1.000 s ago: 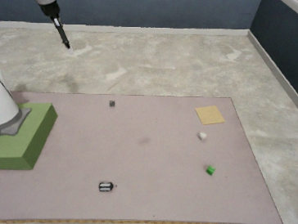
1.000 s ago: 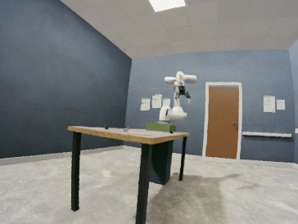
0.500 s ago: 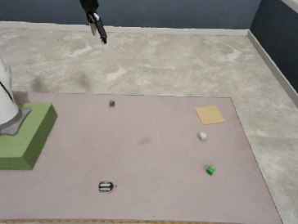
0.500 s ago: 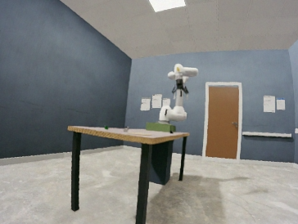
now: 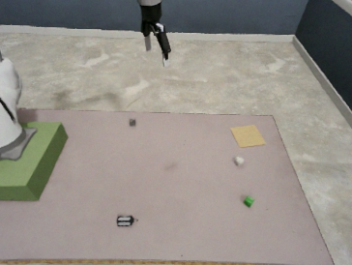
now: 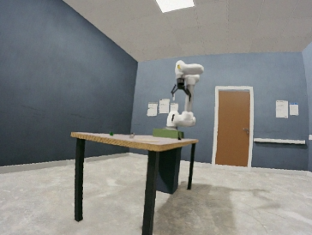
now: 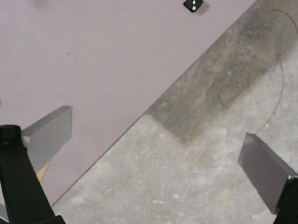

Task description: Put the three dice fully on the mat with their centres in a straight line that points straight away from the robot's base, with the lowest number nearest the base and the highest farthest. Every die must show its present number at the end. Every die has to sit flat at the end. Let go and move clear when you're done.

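The green die is 38 cm ahead of my hand, 48 cm to the right of it and 37 cm below it. The rest, counted from my hand: white die: 38 cm ahead, 28 cm to the right, 37 cm below; then mat: 46 cm ahead, 10 cm to the right, 39 cm below; then black die: 14 cm behind, 3 cm to the right, 37 cm below.
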